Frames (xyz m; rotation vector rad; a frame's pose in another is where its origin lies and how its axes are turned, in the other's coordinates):
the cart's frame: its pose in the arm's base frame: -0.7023 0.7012 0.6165 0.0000 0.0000 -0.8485
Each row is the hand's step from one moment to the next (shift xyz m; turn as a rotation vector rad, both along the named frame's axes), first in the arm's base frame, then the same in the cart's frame.
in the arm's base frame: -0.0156 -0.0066 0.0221 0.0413 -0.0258 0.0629
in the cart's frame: -0.0054 -0.0161 0.0221 0.0467 0.0139 0.0629
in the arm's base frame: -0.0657 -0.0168 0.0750 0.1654 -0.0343 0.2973
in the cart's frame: -0.0308 -0.0604 0.0750 0.1351 0.1014 0.2973
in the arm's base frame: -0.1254 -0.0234 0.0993 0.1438 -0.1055 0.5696
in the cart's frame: -0.0653 -0.1096 0.0993 0.1742 0.0381 0.5696
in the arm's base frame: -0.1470 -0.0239 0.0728 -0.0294 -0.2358 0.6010
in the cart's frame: -0.0793 -0.1261 0.0728 0.1575 -0.1779 0.6010
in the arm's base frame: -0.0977 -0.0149 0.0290 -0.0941 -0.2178 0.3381
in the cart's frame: -0.0534 -0.0832 0.0290 0.1012 -0.2146 0.3381
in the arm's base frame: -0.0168 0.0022 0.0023 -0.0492 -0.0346 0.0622
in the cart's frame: -0.0128 -0.0112 0.0023 -0.0066 -0.0598 0.0622
